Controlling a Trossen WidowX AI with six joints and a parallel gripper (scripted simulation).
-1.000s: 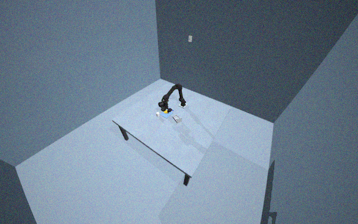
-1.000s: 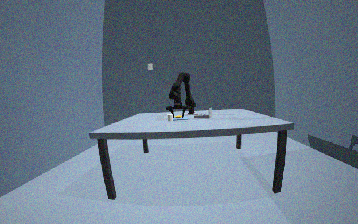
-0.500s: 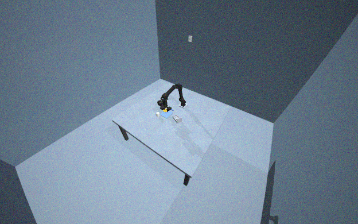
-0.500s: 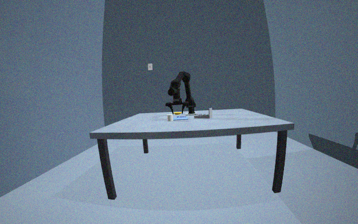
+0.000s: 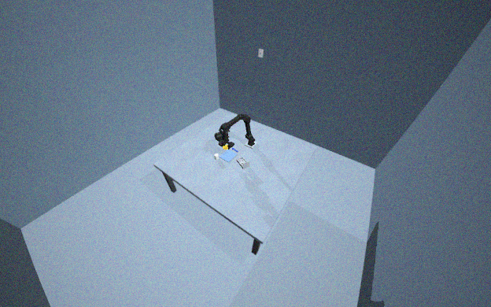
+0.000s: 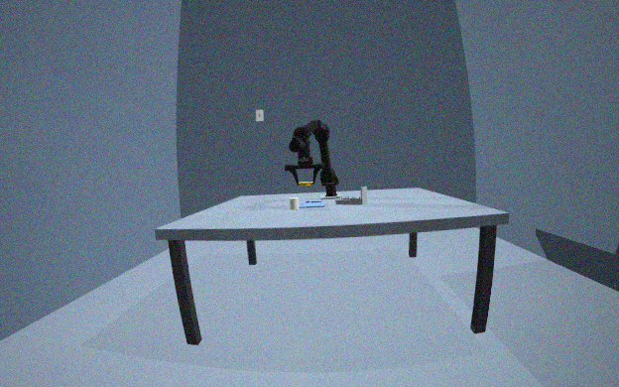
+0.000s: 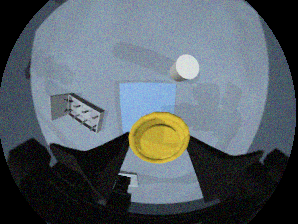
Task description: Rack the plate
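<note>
Right now the grey dish rack is 210 mm to the left of my gripper tip, 80 mm below it and 30 mm behind it. Also, from my gripper tip: blue mat 100 mm below, 20 mm to the left, 10 mm behind; plate 10 mm above; white cup 110 mm ahead, 70 mm below, 30 mm to the right.
</note>
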